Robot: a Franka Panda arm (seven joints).
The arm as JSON. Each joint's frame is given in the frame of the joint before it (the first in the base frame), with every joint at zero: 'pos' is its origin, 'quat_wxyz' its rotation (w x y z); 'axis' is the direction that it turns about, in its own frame. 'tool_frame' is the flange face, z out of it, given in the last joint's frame.
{
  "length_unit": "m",
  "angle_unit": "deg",
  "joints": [
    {
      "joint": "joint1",
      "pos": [
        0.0,
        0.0,
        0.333
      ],
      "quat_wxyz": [
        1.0,
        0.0,
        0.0,
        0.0
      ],
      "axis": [
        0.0,
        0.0,
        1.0
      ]
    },
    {
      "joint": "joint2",
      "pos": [
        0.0,
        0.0,
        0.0
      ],
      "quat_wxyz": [
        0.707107,
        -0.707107,
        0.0,
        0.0
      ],
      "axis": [
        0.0,
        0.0,
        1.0
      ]
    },
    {
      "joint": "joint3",
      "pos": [
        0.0,
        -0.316,
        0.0
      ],
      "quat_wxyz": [
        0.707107,
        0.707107,
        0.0,
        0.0
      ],
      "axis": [
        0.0,
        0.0,
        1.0
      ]
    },
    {
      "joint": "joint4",
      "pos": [
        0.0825,
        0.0,
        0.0
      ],
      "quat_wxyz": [
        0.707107,
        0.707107,
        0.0,
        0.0
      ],
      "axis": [
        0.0,
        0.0,
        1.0
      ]
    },
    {
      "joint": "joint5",
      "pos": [
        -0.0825,
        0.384,
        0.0
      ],
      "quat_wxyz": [
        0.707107,
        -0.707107,
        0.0,
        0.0
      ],
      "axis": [
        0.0,
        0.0,
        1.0
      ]
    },
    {
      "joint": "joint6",
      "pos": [
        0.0,
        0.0,
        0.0
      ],
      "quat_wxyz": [
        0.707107,
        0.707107,
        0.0,
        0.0
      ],
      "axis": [
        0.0,
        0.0,
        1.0
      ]
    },
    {
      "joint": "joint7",
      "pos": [
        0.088,
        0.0,
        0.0
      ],
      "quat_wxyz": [
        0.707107,
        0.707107,
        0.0,
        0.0
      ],
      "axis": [
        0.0,
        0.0,
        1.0
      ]
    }
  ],
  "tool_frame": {
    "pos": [
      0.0,
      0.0,
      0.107
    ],
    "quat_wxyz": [
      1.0,
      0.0,
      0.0,
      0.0
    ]
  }
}
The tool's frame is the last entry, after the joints.
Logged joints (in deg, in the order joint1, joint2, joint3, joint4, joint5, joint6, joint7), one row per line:
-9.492, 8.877, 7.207, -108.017, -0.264, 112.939, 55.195
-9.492, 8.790, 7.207, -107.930, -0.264, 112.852, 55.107
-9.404, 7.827, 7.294, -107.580, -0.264, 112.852, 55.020
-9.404, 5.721, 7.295, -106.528, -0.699, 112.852, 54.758
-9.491, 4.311, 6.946, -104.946, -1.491, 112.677, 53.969
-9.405, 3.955, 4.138, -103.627, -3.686, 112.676, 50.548
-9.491, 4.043, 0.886, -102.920, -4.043, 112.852, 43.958
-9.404, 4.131, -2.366, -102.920, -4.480, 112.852, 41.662
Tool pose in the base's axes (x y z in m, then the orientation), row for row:
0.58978, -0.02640, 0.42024, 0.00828, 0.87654, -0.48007, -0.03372
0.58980, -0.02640, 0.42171, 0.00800, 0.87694, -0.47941, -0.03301
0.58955, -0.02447, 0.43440, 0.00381, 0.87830, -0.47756, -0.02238
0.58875, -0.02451, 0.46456, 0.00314, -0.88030, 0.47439, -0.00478
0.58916, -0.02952, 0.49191, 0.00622, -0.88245, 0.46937, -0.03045
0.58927, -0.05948, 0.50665, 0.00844, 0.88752, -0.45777, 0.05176
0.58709, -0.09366, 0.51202, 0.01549, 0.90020, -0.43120, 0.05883
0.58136, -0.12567, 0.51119, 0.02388, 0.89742, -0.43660, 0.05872
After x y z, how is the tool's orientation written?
As a quaternion, w x y z.
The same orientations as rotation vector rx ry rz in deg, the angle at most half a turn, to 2 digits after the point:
156.95, -85.96, -6.04
157.05, -85.86, -5.91
157.71, -85.75, -4.02
-158.14, 85.22, -0.86
-158.22, 84.15, -5.46
158.90, -81.96, 9.27
160.46, -76.86, 10.49
159.12, -77.42, 10.41

